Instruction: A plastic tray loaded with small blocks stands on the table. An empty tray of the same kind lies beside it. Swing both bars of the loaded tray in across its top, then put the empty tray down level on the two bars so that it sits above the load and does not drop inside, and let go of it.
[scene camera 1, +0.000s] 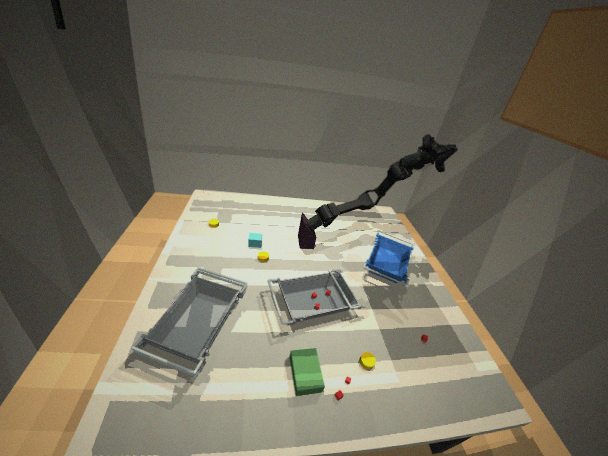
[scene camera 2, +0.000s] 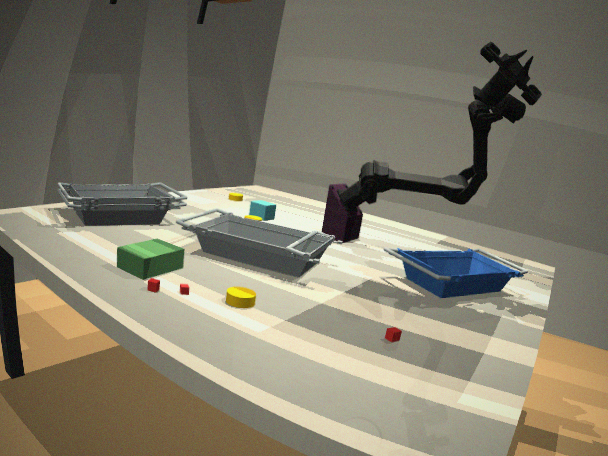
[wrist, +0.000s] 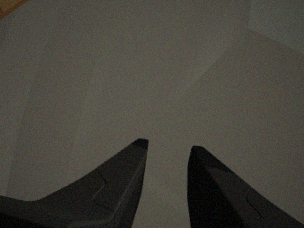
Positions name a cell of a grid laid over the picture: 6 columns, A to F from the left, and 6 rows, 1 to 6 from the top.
Scene:
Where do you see a blue tray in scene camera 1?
D4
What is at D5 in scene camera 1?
A green block.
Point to my gripper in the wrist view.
At D5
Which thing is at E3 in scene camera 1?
My gripper.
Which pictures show the green block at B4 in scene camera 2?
Scene camera 1 and scene camera 2 only.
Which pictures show my gripper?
Scene camera 1, scene camera 2 and the wrist view: all of them.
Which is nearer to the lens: the blue tray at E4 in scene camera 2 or the green block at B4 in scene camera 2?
The green block.

